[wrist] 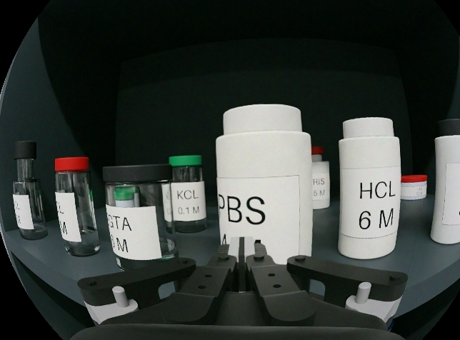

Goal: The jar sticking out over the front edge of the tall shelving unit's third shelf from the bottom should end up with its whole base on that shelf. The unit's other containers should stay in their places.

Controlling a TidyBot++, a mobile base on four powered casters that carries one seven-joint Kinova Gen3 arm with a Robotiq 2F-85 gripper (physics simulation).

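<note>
The large white PBS jar [262, 165] stands upright at the centre of the wrist view, at the front of the shelf [325, 235]. Its base is hidden behind the fingers, so how far it hangs over the front edge cannot be seen. My gripper [242, 250] is shut and empty. Its fingertips are in front of the lower part of the jar's label, left of the jar's middle. They look very close to the jar; whether they touch it cannot be told.
Left of the jar are a black-lidded EGTA jar [137, 215], a green-lidded KCL jar [188, 192], a red-lidded jar [75, 205] and a dark-capped bottle [27, 200]. Right are a white HCL jar [369, 190], a TRIS bottle [320, 185], a small red-lidded jar [414, 187] and a black-lidded jar [446, 190].
</note>
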